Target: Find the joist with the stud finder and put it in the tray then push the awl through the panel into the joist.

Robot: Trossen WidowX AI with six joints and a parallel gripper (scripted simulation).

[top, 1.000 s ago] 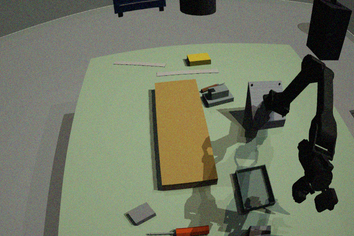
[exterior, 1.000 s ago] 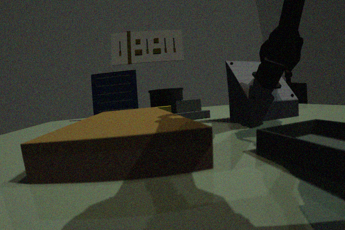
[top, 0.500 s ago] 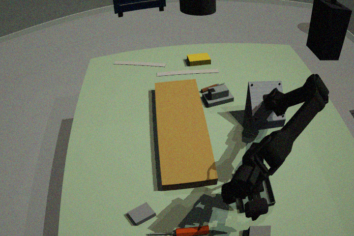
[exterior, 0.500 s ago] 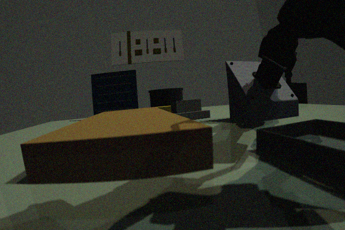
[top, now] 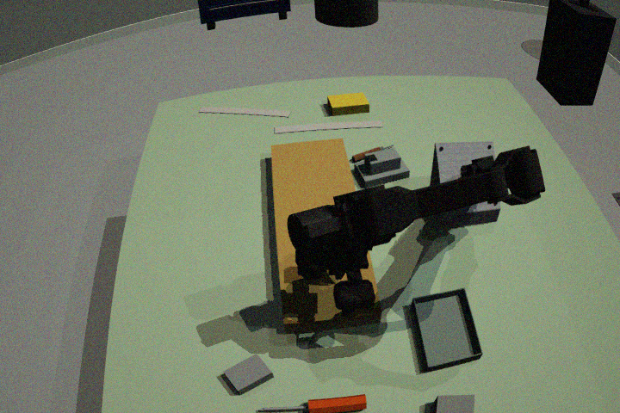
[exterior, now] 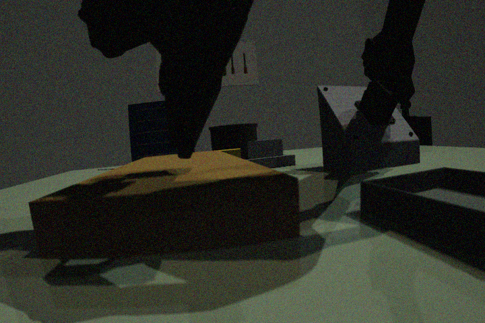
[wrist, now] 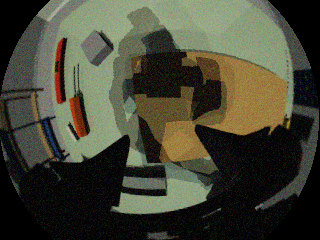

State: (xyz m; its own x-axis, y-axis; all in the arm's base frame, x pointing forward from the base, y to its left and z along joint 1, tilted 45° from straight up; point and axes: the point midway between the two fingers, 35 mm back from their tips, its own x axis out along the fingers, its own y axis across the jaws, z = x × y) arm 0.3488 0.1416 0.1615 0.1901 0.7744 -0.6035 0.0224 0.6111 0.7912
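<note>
Now: the stud finder 150 mm behind my gripper tip, 370 mm to the right of it and 20 mm below it. The rest, counted from my gripper tip: small grey block (190 mm ahead, 120 mm to the left, 50 mm below); orange-handled tool (110 mm ahead, 210 mm to the left, 50 mm below); grey tray (190 mm behind, 100 mm to the left, 50 mm below).
</note>
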